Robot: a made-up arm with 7 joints.
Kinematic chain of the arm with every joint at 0, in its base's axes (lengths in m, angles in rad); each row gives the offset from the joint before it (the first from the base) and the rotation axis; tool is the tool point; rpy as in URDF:
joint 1: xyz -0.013 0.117 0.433 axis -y
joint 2: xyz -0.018 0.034 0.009 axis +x
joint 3: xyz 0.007 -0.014 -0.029 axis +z
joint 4: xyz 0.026 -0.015 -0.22 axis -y
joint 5: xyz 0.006 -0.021 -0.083 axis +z
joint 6: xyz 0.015 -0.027 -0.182 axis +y
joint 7: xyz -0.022 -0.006 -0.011 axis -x
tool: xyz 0.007 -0.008 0 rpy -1.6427 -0.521 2.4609
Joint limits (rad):
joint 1: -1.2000..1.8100
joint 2: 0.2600..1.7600
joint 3: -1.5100..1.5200
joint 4: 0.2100..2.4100
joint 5: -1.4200..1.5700
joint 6: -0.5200..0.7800
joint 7: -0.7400..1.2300
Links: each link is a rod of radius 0.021 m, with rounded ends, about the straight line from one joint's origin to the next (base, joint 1, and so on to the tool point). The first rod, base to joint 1, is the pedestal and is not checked.
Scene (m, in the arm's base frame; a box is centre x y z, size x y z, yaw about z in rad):
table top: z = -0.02
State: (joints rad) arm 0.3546 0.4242 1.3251 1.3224 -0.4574 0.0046 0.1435
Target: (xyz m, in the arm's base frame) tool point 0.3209 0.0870 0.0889
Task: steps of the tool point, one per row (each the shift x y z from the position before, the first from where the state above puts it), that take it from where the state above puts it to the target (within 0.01 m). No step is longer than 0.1 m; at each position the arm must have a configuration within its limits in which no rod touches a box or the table.
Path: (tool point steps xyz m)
1: 0.0784 -0.0498 -0.0193
2: 0.0608 -0.0674 -0.0288
3: 0.0385 -0.0788 -0.0364
4: 0.0135 -0.0827 -0.0413
5: -0.0112 -0.0791 -0.0437
6: -0.0331 -0.0683 -0.0437

